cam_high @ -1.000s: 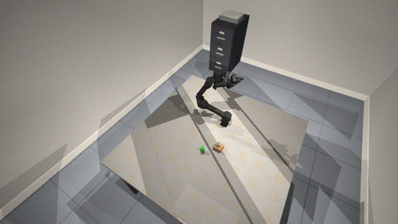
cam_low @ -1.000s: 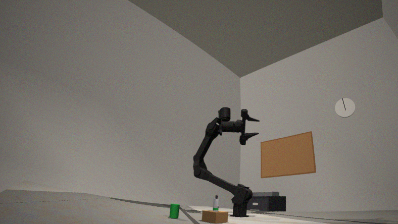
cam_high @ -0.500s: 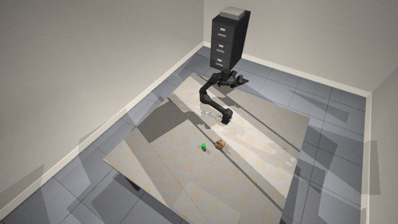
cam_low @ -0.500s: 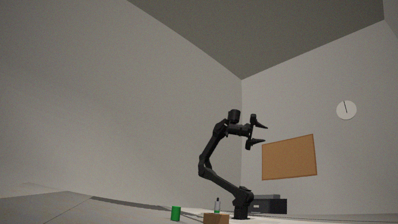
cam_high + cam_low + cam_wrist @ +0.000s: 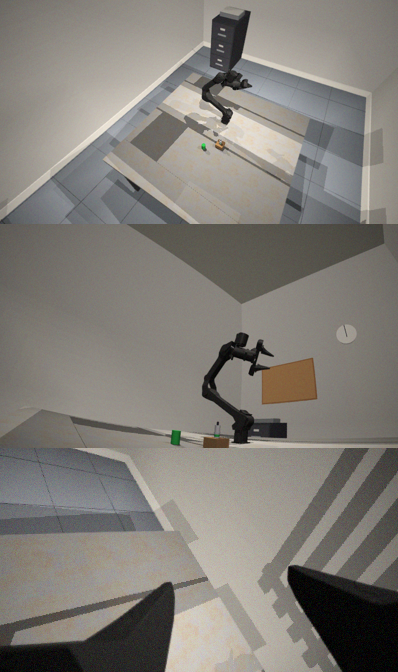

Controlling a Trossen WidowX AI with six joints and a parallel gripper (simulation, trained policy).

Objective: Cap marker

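Now: gripper tip 44 cm short of the green cap, 14 cm to the left of it and 37 cm above it. Round my gripper tip: holder block: 35 cm ahead, 3 cm to the right, 38 cm below.
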